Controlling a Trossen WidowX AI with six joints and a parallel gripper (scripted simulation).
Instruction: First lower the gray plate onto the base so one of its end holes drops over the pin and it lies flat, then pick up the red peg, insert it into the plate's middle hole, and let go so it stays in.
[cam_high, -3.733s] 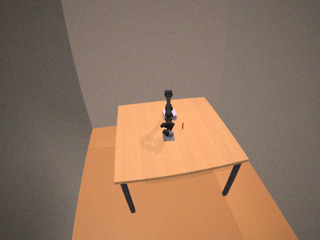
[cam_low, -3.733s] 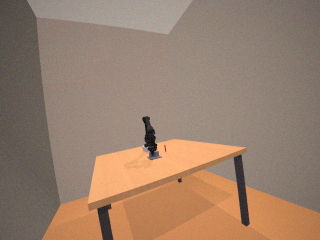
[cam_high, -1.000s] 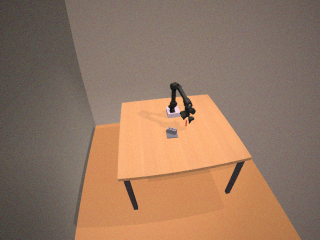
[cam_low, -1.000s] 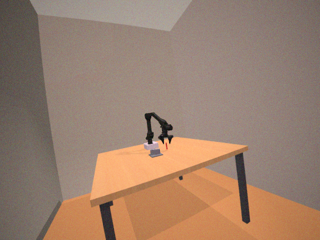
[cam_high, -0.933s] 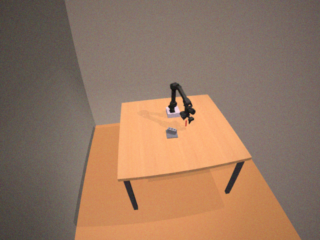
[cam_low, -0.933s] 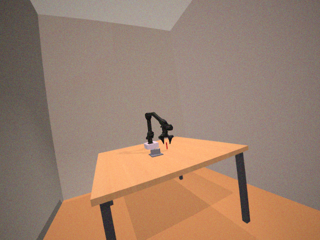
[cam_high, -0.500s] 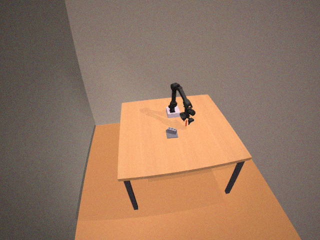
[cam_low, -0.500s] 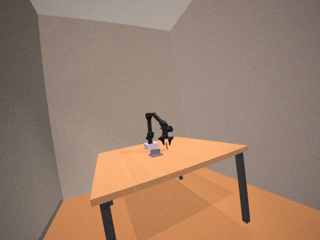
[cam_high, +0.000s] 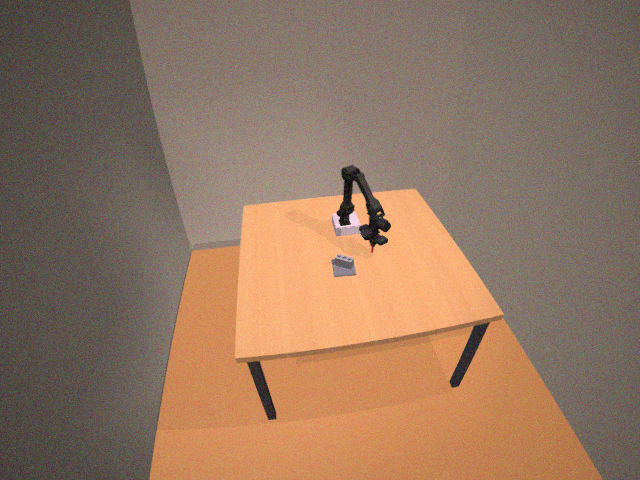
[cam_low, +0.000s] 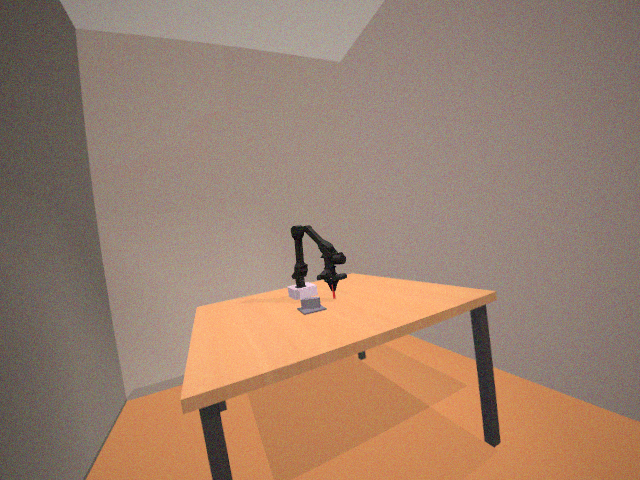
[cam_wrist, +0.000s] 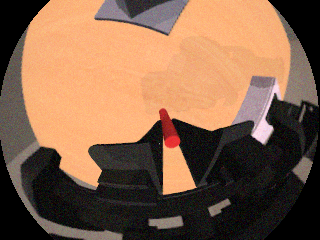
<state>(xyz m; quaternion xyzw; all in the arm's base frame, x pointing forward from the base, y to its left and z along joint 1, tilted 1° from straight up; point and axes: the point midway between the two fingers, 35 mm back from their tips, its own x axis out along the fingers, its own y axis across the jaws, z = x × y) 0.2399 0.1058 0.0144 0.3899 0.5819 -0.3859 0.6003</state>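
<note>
Now: gripper tip 80 mm short of the gray plate and 190 mm to the left of it. Also, from my gripper tip: base (100 mm ahead, 180 mm to the right, 30 mm below).
</note>
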